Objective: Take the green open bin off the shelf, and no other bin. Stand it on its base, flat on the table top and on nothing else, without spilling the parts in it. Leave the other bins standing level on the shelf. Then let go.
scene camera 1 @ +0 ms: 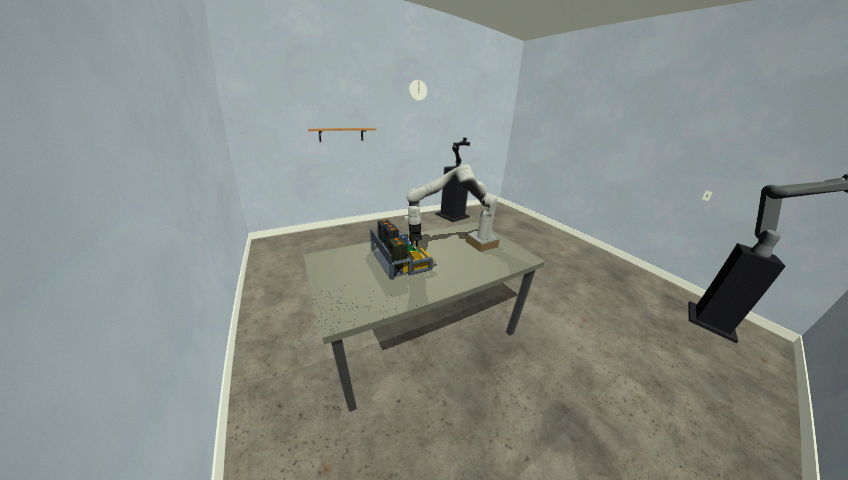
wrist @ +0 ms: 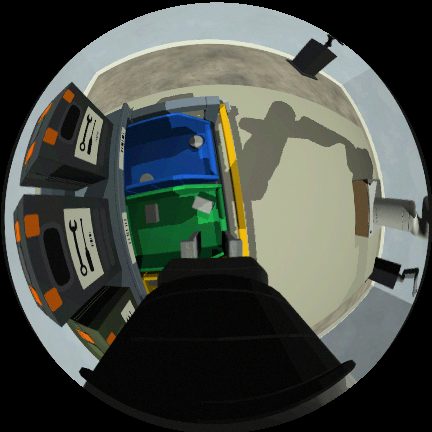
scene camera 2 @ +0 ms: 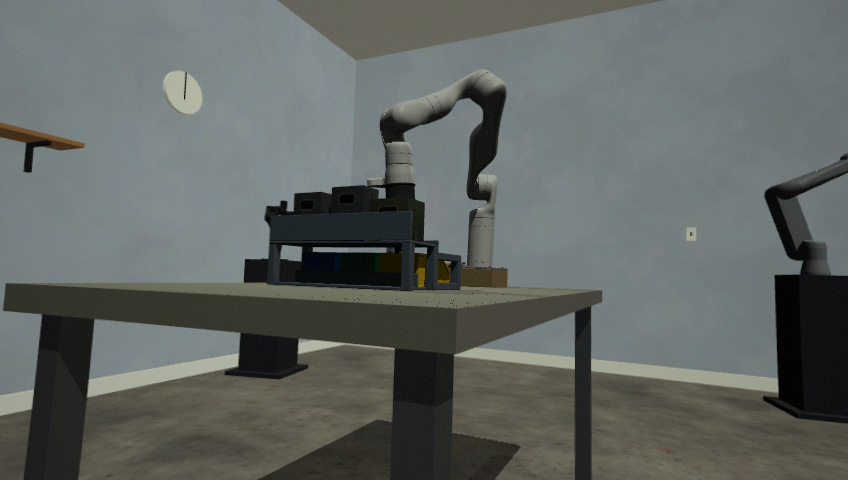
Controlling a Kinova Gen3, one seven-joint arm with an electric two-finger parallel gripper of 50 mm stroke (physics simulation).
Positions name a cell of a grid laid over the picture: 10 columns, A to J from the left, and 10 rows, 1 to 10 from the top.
Scene:
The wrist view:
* my gripper: E6
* green open bin: D6
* blue bin: D4
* yellow rail: F5

